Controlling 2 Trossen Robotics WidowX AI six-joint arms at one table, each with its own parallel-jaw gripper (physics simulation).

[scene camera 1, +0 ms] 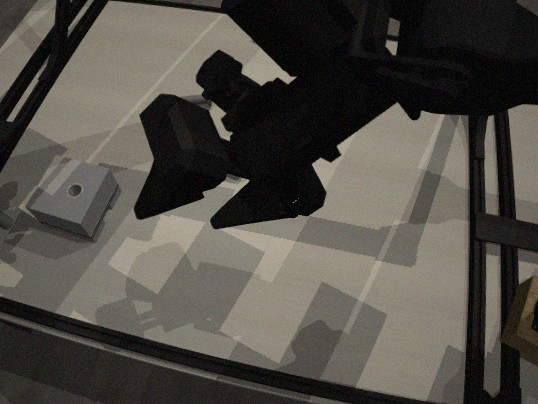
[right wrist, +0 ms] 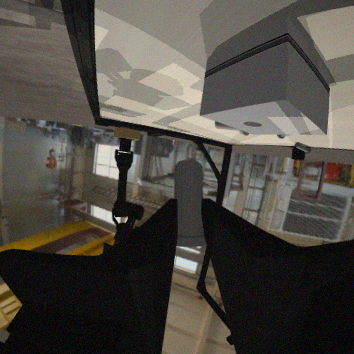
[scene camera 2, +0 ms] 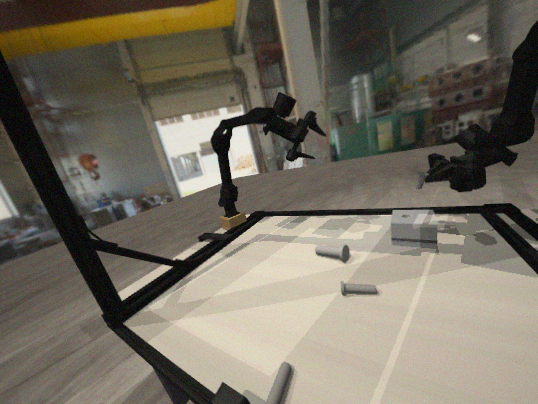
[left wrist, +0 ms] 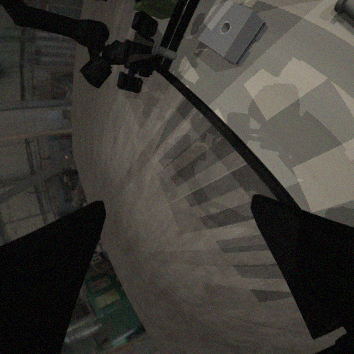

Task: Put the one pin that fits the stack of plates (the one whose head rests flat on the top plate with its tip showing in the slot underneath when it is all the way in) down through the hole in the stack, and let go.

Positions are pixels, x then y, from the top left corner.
Labels:
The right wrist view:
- left gripper: 112, 225
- right gripper: 188, 205
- grey stack of plates: 265, 83

